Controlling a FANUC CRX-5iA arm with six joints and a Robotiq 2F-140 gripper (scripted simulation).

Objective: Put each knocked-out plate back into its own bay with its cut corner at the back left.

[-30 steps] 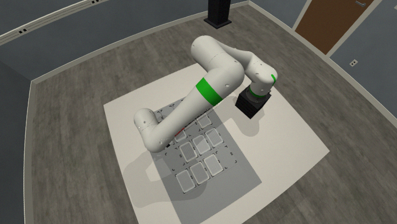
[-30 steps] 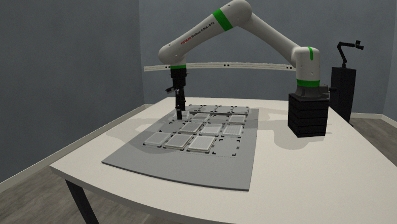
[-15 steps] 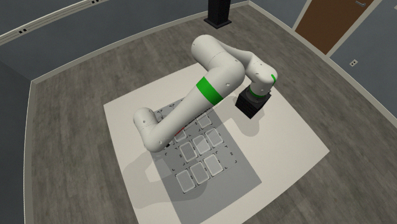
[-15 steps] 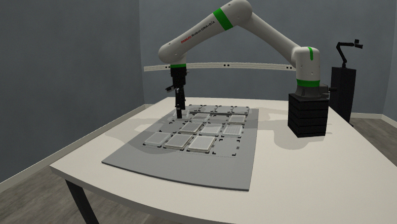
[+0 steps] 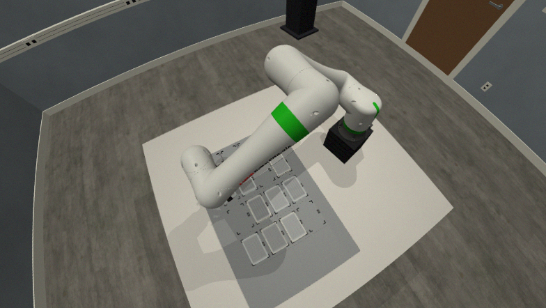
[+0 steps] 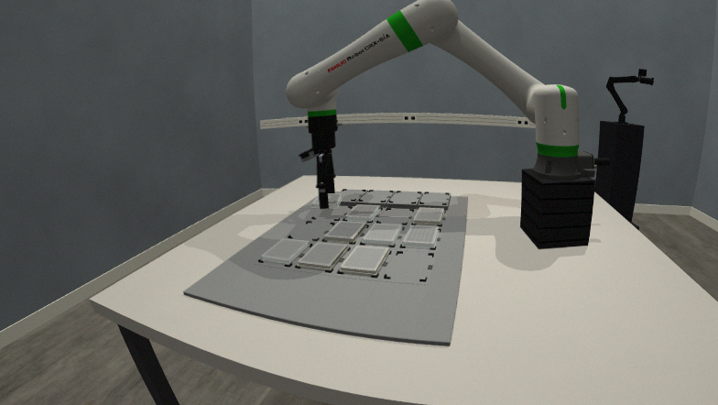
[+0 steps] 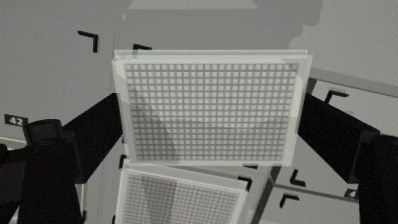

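The label 43 lies 60 mm behind my hand, 10 mm to the left of it and 50 mm below it. The rest, counted from my hand: plate 200 mm behind, 200 mm to the left, 50 mm below.
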